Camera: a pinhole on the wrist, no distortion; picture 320 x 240 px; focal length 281.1 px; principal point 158.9 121.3 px. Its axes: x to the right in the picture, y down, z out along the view. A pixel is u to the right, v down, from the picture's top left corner.
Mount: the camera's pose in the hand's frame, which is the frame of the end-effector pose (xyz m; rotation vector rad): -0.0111 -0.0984 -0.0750 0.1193 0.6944 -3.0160
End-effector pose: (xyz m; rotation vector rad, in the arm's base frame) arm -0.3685 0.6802 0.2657 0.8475 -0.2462 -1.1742
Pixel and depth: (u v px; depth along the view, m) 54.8 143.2 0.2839
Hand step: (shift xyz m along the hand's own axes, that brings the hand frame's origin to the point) 0.0765 -0.2399 0.1788
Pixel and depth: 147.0 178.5 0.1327
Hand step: -0.0125 -0.1807 0.0327
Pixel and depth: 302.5 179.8 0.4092
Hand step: -0.2408 -0.3596 0.2371
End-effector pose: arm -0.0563 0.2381 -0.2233 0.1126 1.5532 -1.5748
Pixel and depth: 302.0 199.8 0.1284
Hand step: -0.0824 -0.1886 0.0190
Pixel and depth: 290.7 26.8 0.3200
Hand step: -0.1879 -0.1458 0.2459
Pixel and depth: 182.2 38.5 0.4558
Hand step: -0.0865 -0.1784 0.3888
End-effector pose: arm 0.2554 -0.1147 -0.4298 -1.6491 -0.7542 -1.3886
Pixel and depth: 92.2 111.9 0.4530
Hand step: 0.0656 -0.2805 0.3469
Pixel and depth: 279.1 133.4 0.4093
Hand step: -0.2110 -0.2981 0.2694
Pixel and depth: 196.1 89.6 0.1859
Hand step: -0.0490 -0.1617 0.0987
